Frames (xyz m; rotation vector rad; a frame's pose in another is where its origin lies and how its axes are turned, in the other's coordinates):
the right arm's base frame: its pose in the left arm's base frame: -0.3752 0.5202 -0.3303 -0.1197 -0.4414 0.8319
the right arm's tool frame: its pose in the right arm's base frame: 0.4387 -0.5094 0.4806 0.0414 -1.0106 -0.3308
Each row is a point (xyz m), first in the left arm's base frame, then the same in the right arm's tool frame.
Working: the left arm's base frame: its pose in the right arm's tool frame: -0.4364 -0.3603 0.2251 -0.4283 1.3503 -0.5218

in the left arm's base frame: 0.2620 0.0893 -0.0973
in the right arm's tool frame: -0.4869 -0.4399 -0.0528
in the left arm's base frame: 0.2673 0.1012 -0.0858
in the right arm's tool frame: -0.4736 -0.4334 -0.0618
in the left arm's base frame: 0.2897 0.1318 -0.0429
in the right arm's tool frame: -0.4250 -0.4219 -0.0899
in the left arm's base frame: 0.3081 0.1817 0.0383
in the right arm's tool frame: -0.3372 -0.3927 -0.1192
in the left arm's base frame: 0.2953 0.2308 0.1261
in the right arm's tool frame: -0.2472 -0.3460 -0.1219
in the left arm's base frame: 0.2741 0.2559 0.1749
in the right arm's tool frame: -0.1994 -0.3136 -0.1108
